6 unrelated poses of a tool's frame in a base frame.
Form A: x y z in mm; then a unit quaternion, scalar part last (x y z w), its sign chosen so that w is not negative.
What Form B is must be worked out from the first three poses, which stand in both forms.
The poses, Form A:
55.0 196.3 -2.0 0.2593 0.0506 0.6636 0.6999
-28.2 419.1 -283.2 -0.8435 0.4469 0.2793 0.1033
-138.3 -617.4 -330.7 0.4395 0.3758 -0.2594 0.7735
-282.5 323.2 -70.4 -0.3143 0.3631 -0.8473 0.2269
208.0 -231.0 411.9 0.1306 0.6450 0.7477 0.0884
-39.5 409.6 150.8 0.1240 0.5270 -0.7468 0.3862
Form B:
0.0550 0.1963 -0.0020 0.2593 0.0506 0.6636 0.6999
-0.0282 0.4191 -0.2832 -0.8435 0.4469 0.2793 0.1033
-0.1383 -0.6174 -0.3307 0.4395 0.3758 -0.2594 0.7735
-0.2825 0.3232 -0.0704 -0.3143 0.3631 -0.8473 0.2269
0.2080 -0.2310 0.4119 0.1306 0.6450 0.7477 0.0884
-0.0395 0.4096 0.1508 0.1240 0.5270 -0.7468 0.3862

